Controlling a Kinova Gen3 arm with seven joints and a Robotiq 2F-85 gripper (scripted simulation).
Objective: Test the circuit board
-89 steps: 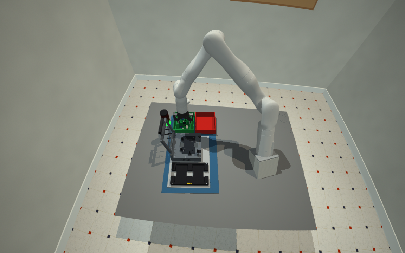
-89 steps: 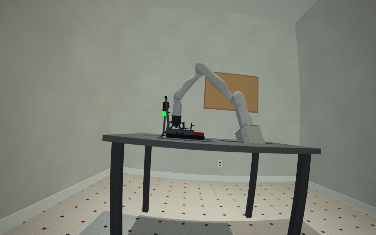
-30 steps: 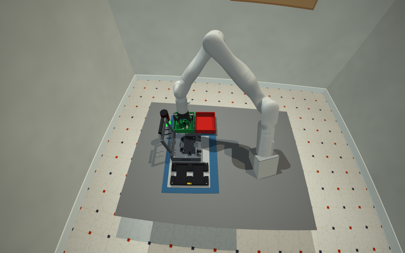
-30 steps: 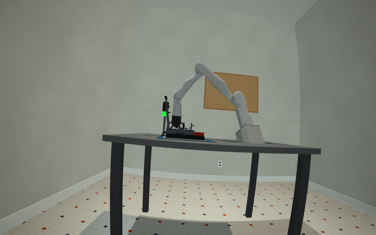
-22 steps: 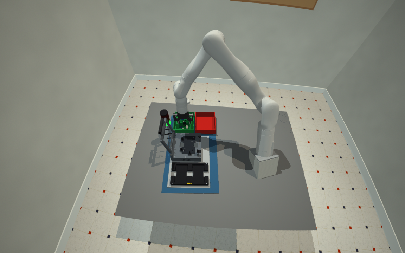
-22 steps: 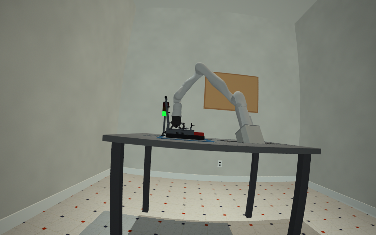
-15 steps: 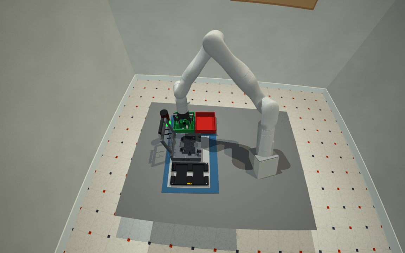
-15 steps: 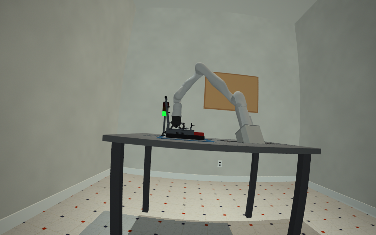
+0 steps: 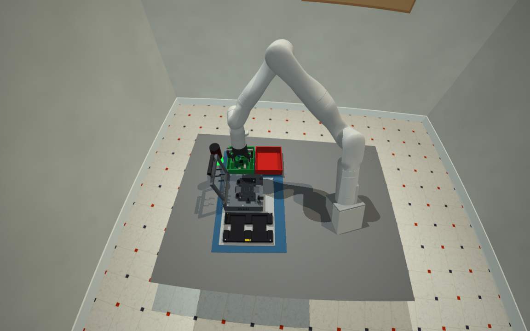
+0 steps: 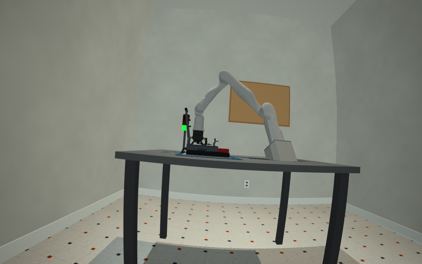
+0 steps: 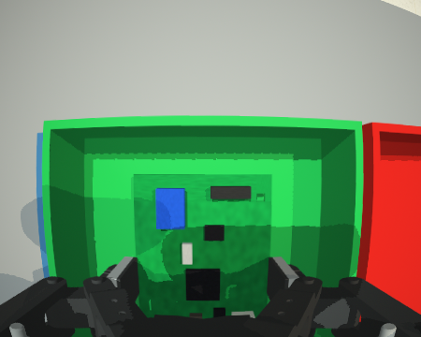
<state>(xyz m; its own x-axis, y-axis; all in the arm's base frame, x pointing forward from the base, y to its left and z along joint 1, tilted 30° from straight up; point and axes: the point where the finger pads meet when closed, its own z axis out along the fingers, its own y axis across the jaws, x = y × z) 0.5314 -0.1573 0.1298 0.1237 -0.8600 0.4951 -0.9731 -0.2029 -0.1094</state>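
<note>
Right now the green bin is 10 mm below my hand. Also, from my hand: red bin (150 mm behind, 20 mm to the right, 10 mm below); then green circuit board (10 mm below); then tester lid (50 mm ahead, 210 mm to the left, 160 mm above).
</note>
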